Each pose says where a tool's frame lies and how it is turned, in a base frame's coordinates. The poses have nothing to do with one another.
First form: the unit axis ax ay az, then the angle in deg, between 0 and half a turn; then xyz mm.
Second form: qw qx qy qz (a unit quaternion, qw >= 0); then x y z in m. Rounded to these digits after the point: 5 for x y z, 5 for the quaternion.
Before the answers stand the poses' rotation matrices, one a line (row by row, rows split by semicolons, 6 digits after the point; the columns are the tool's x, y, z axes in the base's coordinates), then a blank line. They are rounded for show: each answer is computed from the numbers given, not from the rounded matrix.
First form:
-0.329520 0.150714 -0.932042 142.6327 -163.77 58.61 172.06
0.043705 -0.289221 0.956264 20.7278 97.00 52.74 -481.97
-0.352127 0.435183 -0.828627 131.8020 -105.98 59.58 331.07
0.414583 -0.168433 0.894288 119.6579 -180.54 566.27 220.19
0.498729 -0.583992 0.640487 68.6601 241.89 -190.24 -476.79
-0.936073 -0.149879 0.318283 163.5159 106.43 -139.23 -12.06
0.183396 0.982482 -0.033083 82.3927 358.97 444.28 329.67
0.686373 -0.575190 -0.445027 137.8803 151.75 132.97 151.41
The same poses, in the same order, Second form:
-0.599880 0.476543 0.642690; -0.654811 -0.753994 -0.052120; 0.459747 -0.452106 0.764351
0.935396 -0.339267 -0.099658; 0.337631 0.940687 -0.033370; 0.105069 -0.002433 0.994462
-0.459916 0.362319 0.810680; -0.873085 -0.350939 -0.338474; 0.161863 -0.863462 0.477738
-0.237892 -0.881515 0.407847; 0.672750 -0.452413 -0.585432; 0.700582 0.135109 0.700664
0.522117 -0.781840 -0.340763; 0.411307 0.580840 -0.702461; 0.747141 0.226609 0.624843
0.757552 0.184516 -0.626154; 0.365141 -0.914894 0.172163; -0.541098 -0.359057 -0.760454
0.161564 0.189122 0.968571; 0.123538 0.969869 -0.209982; -0.979099 0.153581 0.133332
0.078804 -0.389160 -0.917793; -0.986103 -0.165500 -0.014495; -0.146254 0.906181 -0.396794

0.32034 -0.31215 0.14277 -0.88292 -0.16377 0.05861 0.17206
0.98369 0.00786 -0.05203 0.17203 0.09700 0.05274 -0.48197
0.40831 -0.32144 0.39725 -0.75640 -0.10598 0.05958 0.33107
0.50258 0.35842 -0.14562 0.77314 -0.18054 0.56627 0.22019
0.82580 0.28126 -0.32935 0.36121 0.24189 -0.19024 -0.47679
0.14336 -0.92640 -0.14833 0.31500 0.10643 -0.13923 -0.01206
0.75246 0.12079 0.64710 -0.02179 0.35897 0.44428 0.32967
0.35934 0.64053 -0.53677 -0.41530 0.15175 0.13297 0.15141

